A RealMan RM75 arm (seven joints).
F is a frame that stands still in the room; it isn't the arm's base.
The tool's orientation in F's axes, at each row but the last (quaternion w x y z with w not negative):
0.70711, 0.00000, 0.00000, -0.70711
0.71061, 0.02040, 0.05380, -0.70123
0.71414, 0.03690, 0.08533, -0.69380
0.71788, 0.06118, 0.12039, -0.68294
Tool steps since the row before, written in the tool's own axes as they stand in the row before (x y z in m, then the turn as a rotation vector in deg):
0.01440, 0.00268, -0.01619, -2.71, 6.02, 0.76
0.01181, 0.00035, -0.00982, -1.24, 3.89, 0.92
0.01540, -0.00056, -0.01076, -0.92, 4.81, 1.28
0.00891, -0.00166, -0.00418, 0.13, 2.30, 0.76
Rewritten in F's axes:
0.00268, -0.01440, -0.01619, 6.02, 2.71, 0.76
0.00001, -0.01071, -0.01101, 3.92, 1.20, 0.86
-0.00097, -0.01334, -0.01320, 4.87, 0.85, 1.10
-0.00169, -0.00765, -0.00619, 2.36, -0.18, 0.52

